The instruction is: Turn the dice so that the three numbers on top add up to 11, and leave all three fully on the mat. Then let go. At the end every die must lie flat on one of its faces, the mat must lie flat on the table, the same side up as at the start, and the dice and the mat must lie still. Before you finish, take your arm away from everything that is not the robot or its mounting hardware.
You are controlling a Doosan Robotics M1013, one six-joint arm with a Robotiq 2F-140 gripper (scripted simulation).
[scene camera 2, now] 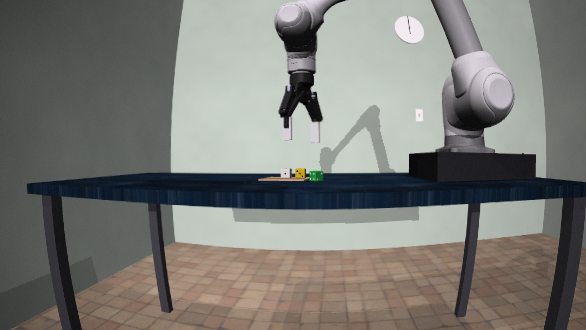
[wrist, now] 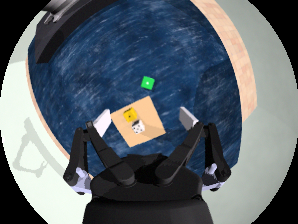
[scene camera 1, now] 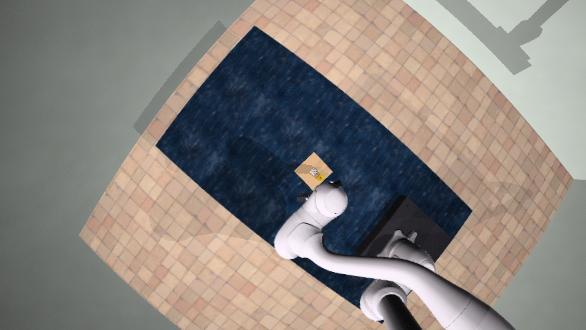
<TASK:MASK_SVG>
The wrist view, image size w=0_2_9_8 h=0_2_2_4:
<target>gripper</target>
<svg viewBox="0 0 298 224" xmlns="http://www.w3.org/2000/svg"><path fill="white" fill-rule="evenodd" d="M216 125L214 123L204 125L204 123L198 122L185 107L180 107L179 120L189 134L169 157L162 155L162 153L154 153L149 155L127 154L123 158L120 158L102 139L104 132L111 123L109 109L106 109L94 122L87 121L85 123L87 129L83 130L82 127L78 127L75 130L69 164L64 172L63 179L77 194L92 194L91 201L85 207L82 224L214 224L208 205L202 198L202 191L209 189L213 192L217 191L231 175L231 169L223 156ZM87 141L91 141L97 155L106 168L92 180L88 172ZM205 137L205 171L202 177L186 168L200 142L200 138Z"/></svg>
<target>tan mat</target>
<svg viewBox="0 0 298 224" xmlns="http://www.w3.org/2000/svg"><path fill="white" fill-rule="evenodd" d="M149 96L110 114L112 121L130 147L166 133ZM140 119L145 130L135 134L131 128L132 123ZM133 107L137 118L128 123L123 113L125 110Z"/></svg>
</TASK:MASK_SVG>
